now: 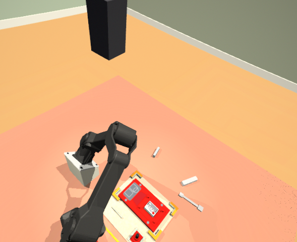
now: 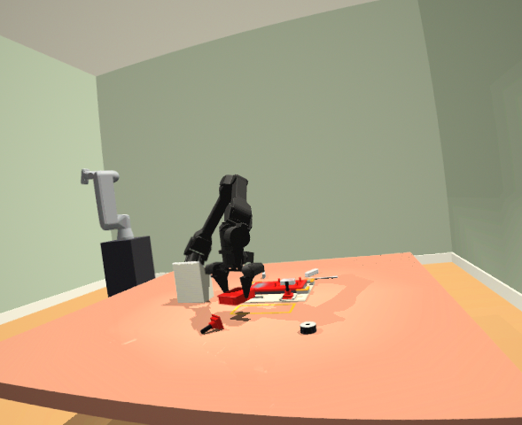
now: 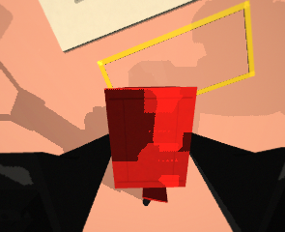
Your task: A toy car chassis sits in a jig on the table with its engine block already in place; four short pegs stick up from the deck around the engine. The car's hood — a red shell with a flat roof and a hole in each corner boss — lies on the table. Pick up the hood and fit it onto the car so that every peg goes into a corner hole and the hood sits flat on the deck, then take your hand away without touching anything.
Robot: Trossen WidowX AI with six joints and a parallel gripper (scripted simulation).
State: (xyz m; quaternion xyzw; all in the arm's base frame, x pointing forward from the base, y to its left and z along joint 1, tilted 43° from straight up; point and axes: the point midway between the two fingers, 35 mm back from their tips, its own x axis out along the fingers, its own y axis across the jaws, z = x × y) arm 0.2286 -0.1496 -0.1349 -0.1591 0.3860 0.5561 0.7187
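My gripper tip is now 25 cm to the right of the grey engine block, 12 cm short of it and 3 cm above it. Round my gripper tip: cream jig (24 cm to the left, 8 cm ahead, 4 cm below); then black wheel (22 cm ahead, 14 cm to the right, 5 cm below); then red hood (1 cm above).
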